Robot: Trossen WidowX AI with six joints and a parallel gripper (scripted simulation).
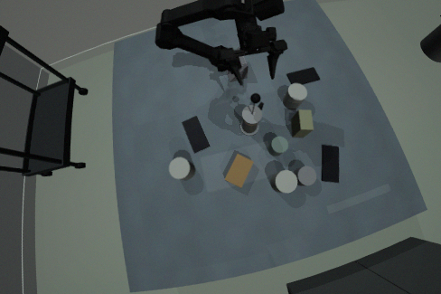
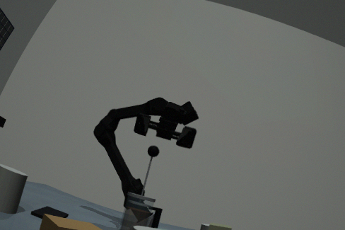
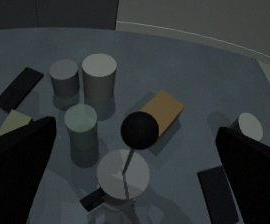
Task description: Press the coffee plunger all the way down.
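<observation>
The coffee press is 18 cm below my gripper tip and 2 cm ahead of it. From my gripper tip the other things lie so: pale green cylinder (27 cm below, 15 cm ahead, 7 cm to the left); then orange box (28 cm below, 20 cm ahead, 10 cm to the right); then yellow box (25 cm below, 19 cm to the left, 8 cm ahead).
</observation>
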